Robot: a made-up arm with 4 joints. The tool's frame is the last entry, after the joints.
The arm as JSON. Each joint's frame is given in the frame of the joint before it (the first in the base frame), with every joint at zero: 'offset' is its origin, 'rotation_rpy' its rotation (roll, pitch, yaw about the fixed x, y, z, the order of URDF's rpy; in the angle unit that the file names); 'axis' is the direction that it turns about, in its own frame. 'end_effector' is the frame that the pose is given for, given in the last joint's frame.
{
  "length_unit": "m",
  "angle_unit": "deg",
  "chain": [
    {
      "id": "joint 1",
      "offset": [
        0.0,
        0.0,
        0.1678
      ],
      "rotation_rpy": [
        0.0,
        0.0,
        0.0
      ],
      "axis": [
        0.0,
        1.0,
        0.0
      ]
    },
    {
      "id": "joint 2",
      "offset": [
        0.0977,
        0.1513,
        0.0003
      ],
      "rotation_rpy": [
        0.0,
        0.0,
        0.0
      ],
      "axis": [
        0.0,
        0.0,
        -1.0
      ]
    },
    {
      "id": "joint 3",
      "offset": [
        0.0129,
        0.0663,
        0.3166
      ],
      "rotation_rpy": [
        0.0,
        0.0,
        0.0
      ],
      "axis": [
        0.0,
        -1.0,
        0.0
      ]
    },
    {
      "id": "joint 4",
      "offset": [
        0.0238,
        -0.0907,
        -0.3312
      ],
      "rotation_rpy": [
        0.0,
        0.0,
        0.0
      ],
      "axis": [
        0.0,
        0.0,
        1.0
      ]
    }
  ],
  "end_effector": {
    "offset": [
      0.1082,
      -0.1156,
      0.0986
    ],
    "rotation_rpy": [
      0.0,
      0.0,
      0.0
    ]
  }
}
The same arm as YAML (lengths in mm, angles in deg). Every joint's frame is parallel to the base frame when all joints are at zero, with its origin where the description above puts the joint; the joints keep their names.
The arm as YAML. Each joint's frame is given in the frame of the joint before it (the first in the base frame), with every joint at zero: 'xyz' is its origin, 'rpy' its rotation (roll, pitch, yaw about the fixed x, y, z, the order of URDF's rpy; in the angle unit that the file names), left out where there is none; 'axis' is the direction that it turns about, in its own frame. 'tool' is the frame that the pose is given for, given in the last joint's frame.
units:
  length: mm
  angle: deg
joints:
  - name: joint 1
    type: revolute
    origin:
      xyz: [0.0, 0.0, 167.8]
    axis: [0.0, 1.0, 0.0]
  - name: joint 2
    type: revolute
    origin:
      xyz: [97.7, 151.3, 0.3]
    axis: [0.0, 0.0, -1.0]
  - name: joint 3
    type: revolute
    origin:
      xyz: [12.9, 66.3, 316.6]
    axis: [0.0, -1.0, 0.0]
  - name: joint 4
    type: revolute
    origin:
      xyz: [23.8, -90.7, -331.2]
    axis: [0.0, 0.0, 1.0]
tool:
  origin:
    xyz: [108.2, -115.6, 98.6]

